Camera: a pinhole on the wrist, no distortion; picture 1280 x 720 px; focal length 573.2 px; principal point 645.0 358.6 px. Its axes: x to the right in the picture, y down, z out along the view. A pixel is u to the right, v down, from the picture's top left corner.
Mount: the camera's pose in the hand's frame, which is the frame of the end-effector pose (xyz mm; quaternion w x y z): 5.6 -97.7 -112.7 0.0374 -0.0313 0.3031 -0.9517
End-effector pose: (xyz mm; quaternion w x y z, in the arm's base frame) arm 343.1 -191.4 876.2 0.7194 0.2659 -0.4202 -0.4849
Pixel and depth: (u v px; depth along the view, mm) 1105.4 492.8 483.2
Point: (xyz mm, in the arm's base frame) -152.3 -72.1 479.1
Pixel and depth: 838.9 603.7 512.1
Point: -113.2 -309.9 467.1
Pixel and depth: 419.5 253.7 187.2
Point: 229.4 -341.5 802.1
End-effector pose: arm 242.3 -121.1 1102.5 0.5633 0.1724 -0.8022 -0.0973
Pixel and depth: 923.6 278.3 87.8
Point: 305.7 -239.0 1037.7
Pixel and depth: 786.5 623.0 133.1
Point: 320.4 -323.9 1025.1
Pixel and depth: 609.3 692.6 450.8
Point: 216.5 -680.9 941.9
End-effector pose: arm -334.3 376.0 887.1 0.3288 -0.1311 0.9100 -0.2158
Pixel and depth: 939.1 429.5 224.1
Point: -204.6 165.8 1019.5
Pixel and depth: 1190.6 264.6 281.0
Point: -30.7 206.0 1029.4
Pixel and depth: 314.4 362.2 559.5
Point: -360.3 -209.6 646.0
